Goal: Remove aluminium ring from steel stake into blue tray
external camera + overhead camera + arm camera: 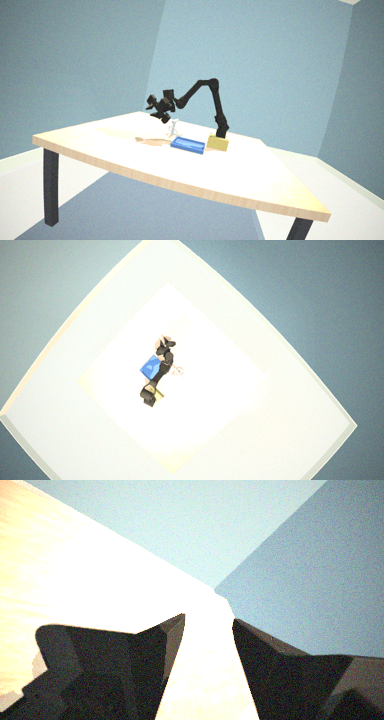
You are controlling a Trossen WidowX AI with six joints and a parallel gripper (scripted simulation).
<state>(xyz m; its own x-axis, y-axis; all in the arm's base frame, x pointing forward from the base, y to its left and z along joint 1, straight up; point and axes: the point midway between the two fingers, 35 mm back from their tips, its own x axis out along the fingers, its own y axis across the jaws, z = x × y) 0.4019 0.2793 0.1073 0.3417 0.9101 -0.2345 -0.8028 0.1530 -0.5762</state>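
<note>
Right now my gripper tip is 290 mm to the left of the aluminium ring, 140 mm above it and 90 mm past it. Round my gripper tip: blue tray 250 mm behind, 160 mm below, 130 mm to the right.
</note>
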